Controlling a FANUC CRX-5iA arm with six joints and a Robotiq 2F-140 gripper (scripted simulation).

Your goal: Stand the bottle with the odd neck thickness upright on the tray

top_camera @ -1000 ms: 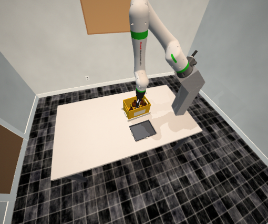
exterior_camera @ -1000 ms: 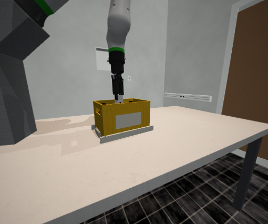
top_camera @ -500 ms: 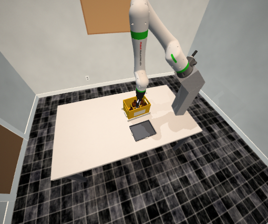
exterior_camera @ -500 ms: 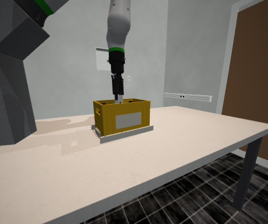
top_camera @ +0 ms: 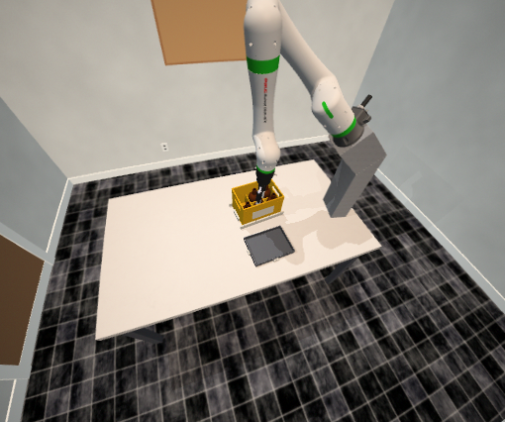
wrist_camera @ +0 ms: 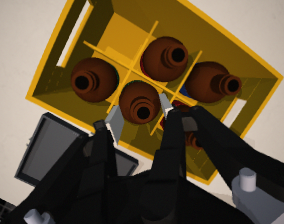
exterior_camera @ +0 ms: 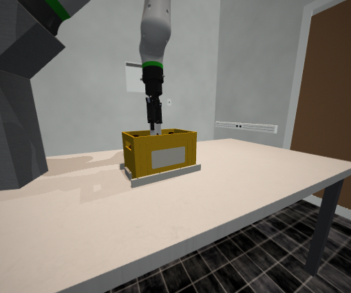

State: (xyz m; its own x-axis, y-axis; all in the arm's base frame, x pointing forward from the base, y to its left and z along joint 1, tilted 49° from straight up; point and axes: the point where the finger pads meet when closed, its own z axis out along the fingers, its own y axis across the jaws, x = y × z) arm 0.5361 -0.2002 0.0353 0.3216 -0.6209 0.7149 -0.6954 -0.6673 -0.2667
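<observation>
The brown bottle lies 9 cm below my hand. Round my hand: crate 2 cm behind, 4 cm to the right, 9 cm below; then dark grey tray 10 cm ahead, 21 cm to the left, 16 cm below.
</observation>
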